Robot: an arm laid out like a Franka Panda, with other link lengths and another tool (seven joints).
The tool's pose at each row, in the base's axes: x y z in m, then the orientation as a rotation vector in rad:
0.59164 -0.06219 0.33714 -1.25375 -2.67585 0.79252
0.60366 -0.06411 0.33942 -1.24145 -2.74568 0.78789
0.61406 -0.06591 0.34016 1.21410 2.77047 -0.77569
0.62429 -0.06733 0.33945 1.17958 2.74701 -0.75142
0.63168 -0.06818 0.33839 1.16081 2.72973 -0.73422
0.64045 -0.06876 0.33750 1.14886 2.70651 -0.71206
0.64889 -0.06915 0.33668 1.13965 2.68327 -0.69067
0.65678 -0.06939 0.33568 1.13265 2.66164 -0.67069
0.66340 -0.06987 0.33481 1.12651 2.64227 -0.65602
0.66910 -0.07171 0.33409 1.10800 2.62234 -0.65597
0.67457 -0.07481 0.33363 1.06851 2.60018 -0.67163
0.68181 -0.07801 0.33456 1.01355 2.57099 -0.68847
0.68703 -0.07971 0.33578 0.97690 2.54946 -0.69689
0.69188 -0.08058 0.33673 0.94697 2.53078 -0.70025
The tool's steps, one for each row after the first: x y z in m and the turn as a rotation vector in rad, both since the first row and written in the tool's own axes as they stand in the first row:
-0.00968 0.00622 -0.00457 -0.03589 -0.04964 -0.01147
-0.01799 0.01213 -0.00741 -0.06481 -0.09159 -0.02172
-0.02570 0.01882 -0.00910 -0.09092 -0.12642 -0.02567
-0.03107 0.02402 -0.00993 -0.10887 -0.14858 -0.02566
-0.03717 0.03023 -0.01141 -0.13065 -0.17148 -0.01942
-0.04293 0.03628 -0.01293 -0.15166 -0.19290 -0.01189
-0.04818 0.04212 -0.01421 -0.17116 -0.21190 -0.00412
-0.05279 0.04688 -0.01513 -0.18646 -0.22898 0.00283
-0.05781 0.05022 -0.01536 -0.19353 -0.25401 0.00346
-0.06365 0.05259 -0.01522 -0.19282 -0.29278 -0.00608
-0.07093 0.05547 -0.01673 -0.19427 -0.34481 -0.02078
-0.07580 0.05760 -0.01856 -0.19726 -0.38079 -0.02996
-0.07979 0.06004 -0.02039 -0.20226 -0.41075 -0.03710

